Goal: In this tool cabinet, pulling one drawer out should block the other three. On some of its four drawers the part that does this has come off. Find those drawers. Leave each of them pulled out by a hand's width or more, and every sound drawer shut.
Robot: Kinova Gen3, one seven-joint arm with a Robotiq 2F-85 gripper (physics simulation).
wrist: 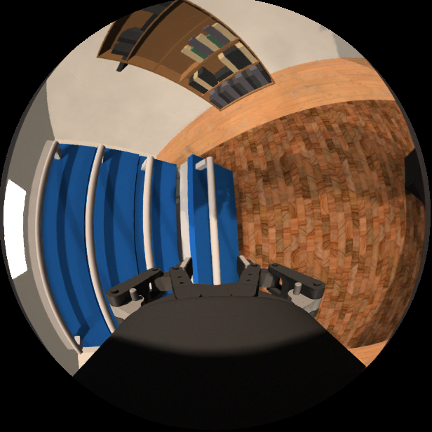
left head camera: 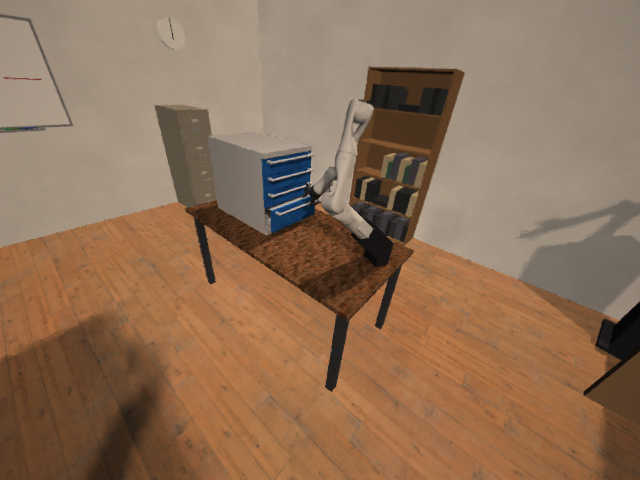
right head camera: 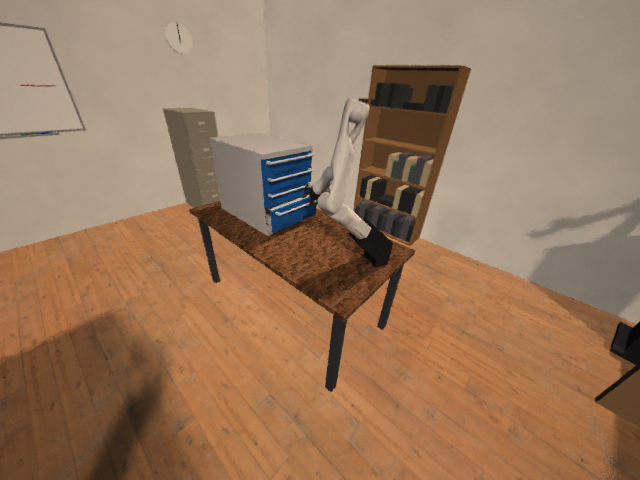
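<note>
The tool cabinet (left head camera: 237,180) (right head camera: 237,180) is light grey with four blue drawers. The bottom drawer (left head camera: 292,219) (right head camera: 292,219) (wrist: 227,220) is pulled partway out; its pale side shows behind the front in the wrist view. The top drawer (left head camera: 289,166) (wrist: 75,200), second drawer (left head camera: 289,182) (wrist: 117,200) and third drawer (left head camera: 273,201) (wrist: 165,215) look shut. My gripper (left head camera: 308,193) (right head camera: 308,193) (wrist: 214,264) is open, its fingers apart on either side of the bottom drawer's bar handle (wrist: 213,215) in the wrist view. The near part of that handle is hidden by the gripper.
The cabinet stands on the far end of a brown wooden table (left head camera: 310,253) (right head camera: 310,253) (wrist: 320,200). The arm's black base (left head camera: 379,248) is at the table's right side. A bookshelf (left head camera: 449,118) and a beige filing cabinet (left head camera: 175,155) stand beyond the table.
</note>
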